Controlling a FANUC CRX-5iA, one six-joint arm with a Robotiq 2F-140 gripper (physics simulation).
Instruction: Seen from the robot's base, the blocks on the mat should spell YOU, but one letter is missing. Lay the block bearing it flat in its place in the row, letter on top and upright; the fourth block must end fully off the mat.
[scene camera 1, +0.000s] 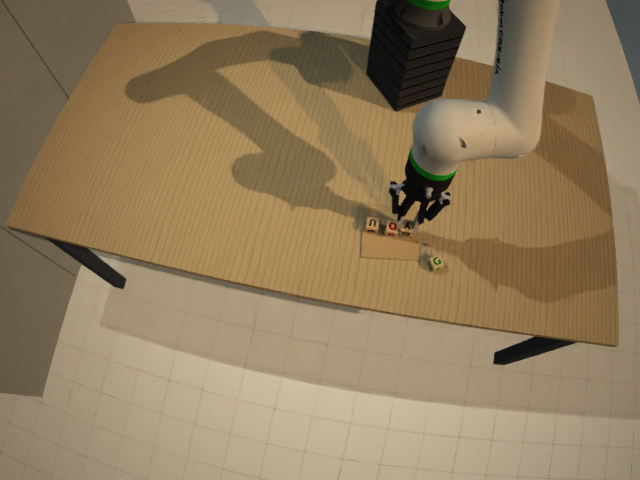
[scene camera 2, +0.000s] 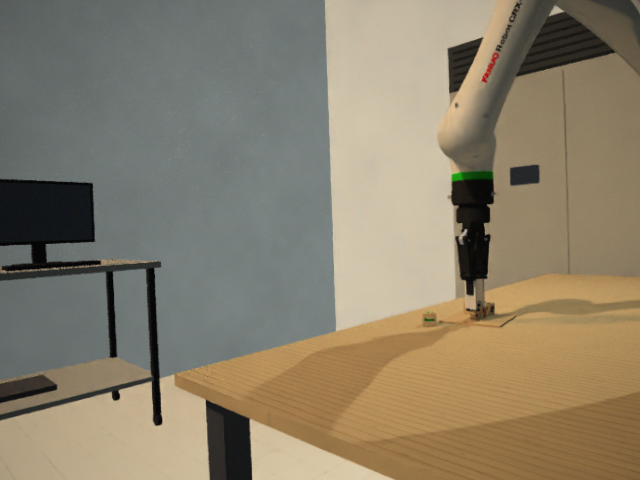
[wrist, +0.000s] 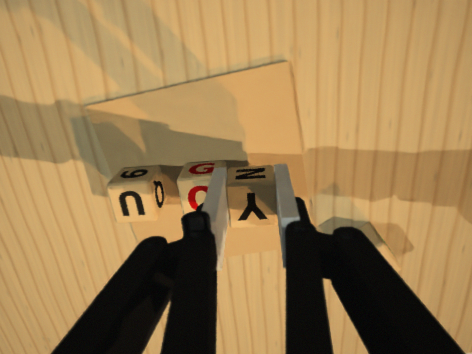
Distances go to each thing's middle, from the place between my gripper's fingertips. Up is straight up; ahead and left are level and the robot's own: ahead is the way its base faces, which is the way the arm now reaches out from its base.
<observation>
My gripper is now 10 mm short of the red O block (wrist: 193, 181), 30 mm to the left of it and 20 mm above it. Also, from my hand: mat (scene camera 1: 378, 246): 10 mm ahead, 30 mm to the right, 30 mm below.
</observation>
